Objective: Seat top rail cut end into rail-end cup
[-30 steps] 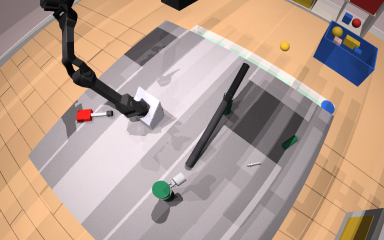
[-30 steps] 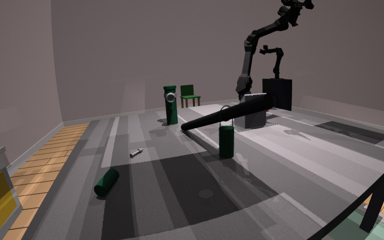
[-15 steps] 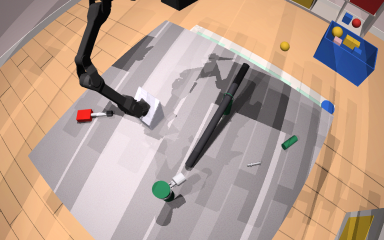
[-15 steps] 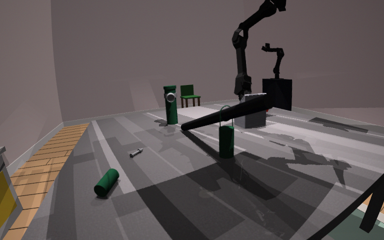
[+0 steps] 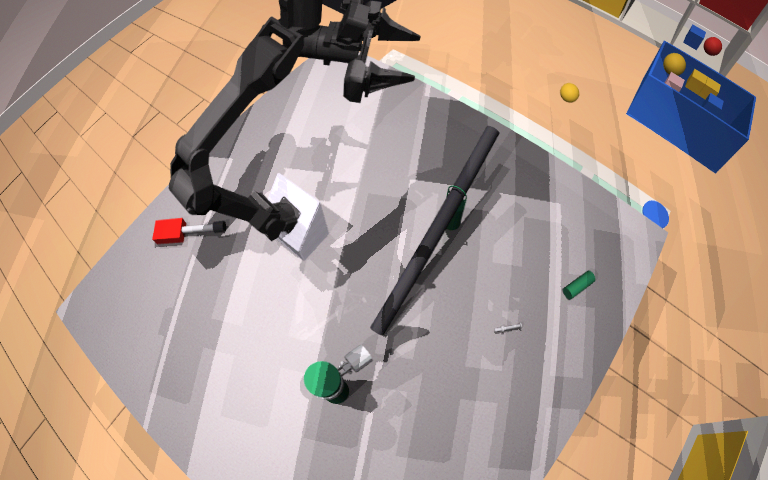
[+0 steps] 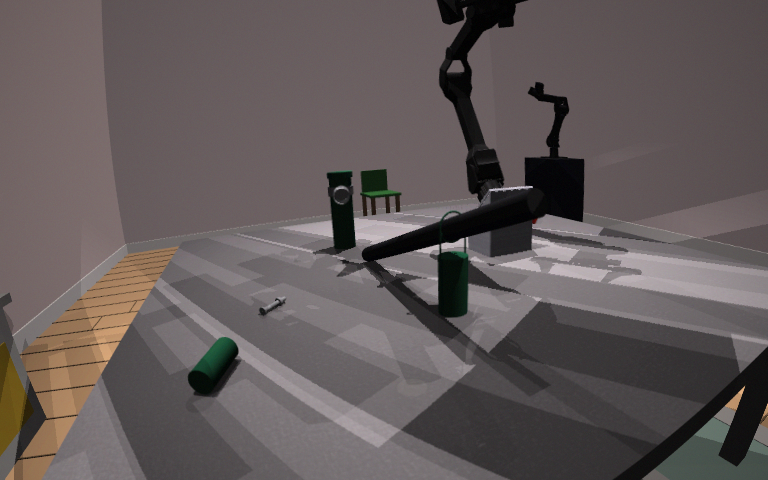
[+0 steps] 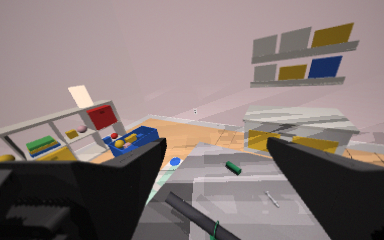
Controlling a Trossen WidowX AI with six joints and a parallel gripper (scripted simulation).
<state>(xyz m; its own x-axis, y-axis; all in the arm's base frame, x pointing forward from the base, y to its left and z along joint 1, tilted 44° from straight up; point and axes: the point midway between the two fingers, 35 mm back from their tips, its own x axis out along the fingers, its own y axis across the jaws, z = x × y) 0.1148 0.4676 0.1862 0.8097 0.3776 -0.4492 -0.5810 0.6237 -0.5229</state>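
My gripper tip is 400 mm above the grey rail-end cup, 370 mm to the left of it and 180 mm short of it. Also, from my gripper tip: small silver bolt: 540 mm below, 370 mm ahead, 50 mm to the right; then green cylinder: 530 mm below, 440 mm ahead, 160 mm to the left; then small green post: 440 mm below, 80 mm ahead, 70 mm to the left.
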